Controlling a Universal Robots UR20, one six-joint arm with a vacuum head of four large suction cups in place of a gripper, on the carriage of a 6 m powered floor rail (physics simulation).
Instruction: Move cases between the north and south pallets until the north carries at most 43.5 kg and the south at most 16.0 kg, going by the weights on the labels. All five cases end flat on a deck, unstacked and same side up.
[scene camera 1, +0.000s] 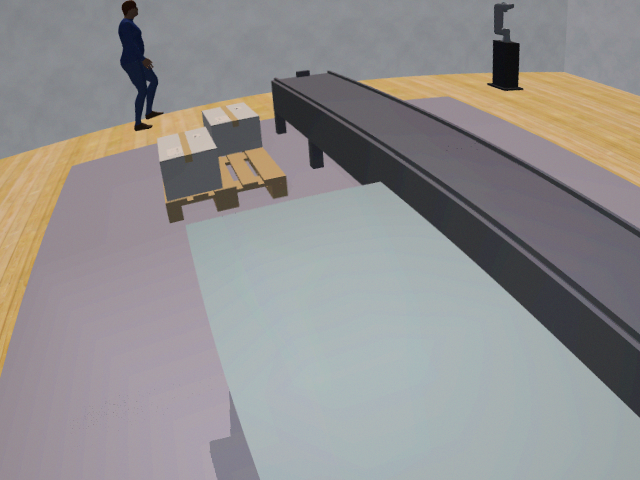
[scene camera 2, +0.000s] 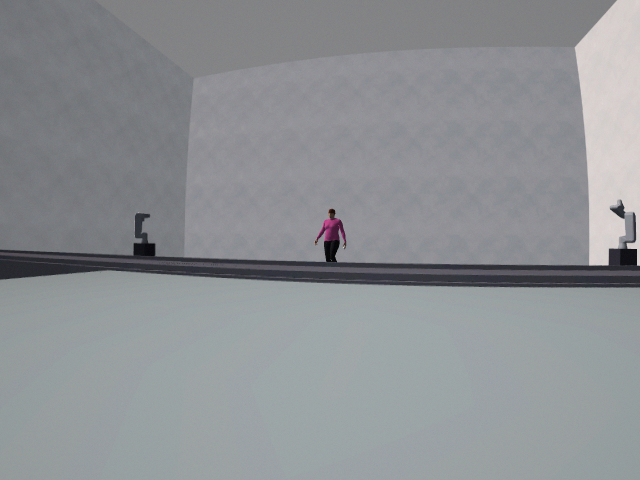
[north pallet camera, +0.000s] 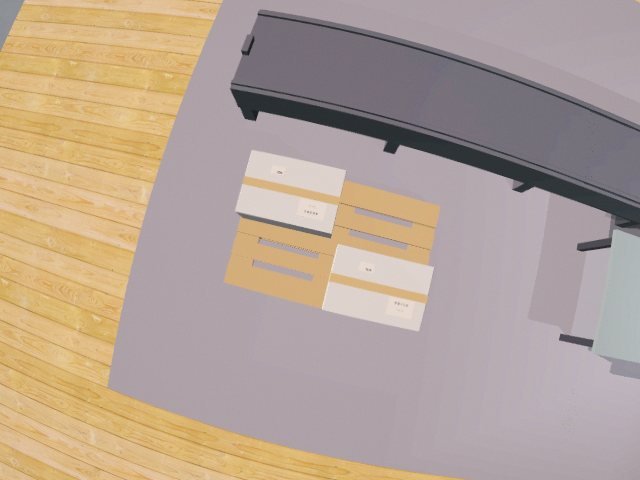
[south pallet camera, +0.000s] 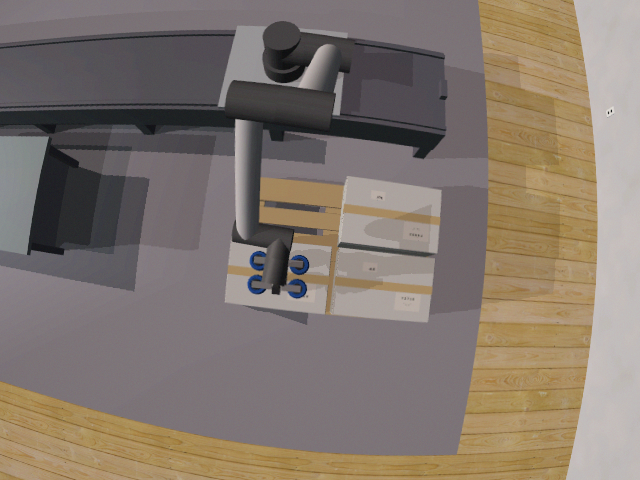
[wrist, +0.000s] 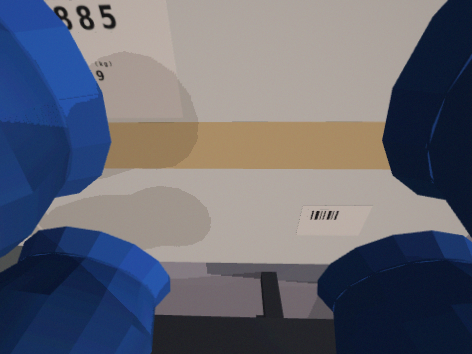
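Pixels of known places: end effector, tool point: (wrist: 243, 215); arm's base, origin of the base link: (south pallet camera: 284, 66).
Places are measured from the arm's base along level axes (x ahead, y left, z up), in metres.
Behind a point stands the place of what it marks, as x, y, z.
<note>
My gripper (south pallet camera: 277, 275) @[1.202, 0.120, -0.054] (wrist: 245, 165), a head of four blue suction cups, is open, low above a grey-white case (south pallet camera: 242, 294) @[1.331, -0.074, -0.147] (wrist: 275, 75) @[1.262, 0.095, -0.148] on the near-left of the south pallet (south pallet camera: 299, 192) @[0.675, 0.163, -0.425]. Cup shadows fall on the case top; its label partly shows "885" and "9" (kg). Two more cases, one at upper right (south pallet camera: 372, 232) @[0.915, 0.598, -0.130] and one at lower right (south pallet camera: 361, 304) @[1.313, 0.583, -0.172], stand on that pallet. The north pallet (north pallet camera: 279, 289) @[1.351, -5.356, -0.425] (scene camera 1: 266, 162) @[0.655, -4.803, -0.426] holds one case (north pallet camera: 258, 170) @[0.724, -5.624, -0.167] (scene camera 1: 235, 136) @[0.800, -5.134, -0.293] at upper left and one (north pallet camera: 356, 304) @[1.317, -4.906, -0.151] (scene camera 1: 191, 175) @[1.200, -4.523, -0.292] at lower right. Their weights are too small to read.
The floor rail (scene camera 1: 465, 155) (north pallet camera: 439, 87) (south pallet camera: 129, 72) runs beside both pallets, with my carriage (south pallet camera: 248, 46) @[-0.134, -0.245, 0.000] near its south end. A pale table (scene camera 1: 387, 310) @[0.848, -2.624, -0.040] (north pallet camera: 620, 299) @[0.930, -3.246, -0.040] (south pallet camera: 20, 196) @[0.923, -1.711, -0.040] stands between the pallets. A person in blue (scene camera 1: 133, 51) stands beyond the north pallet; one in pink (scene camera 2: 332, 229) is beyond the rail.
</note>
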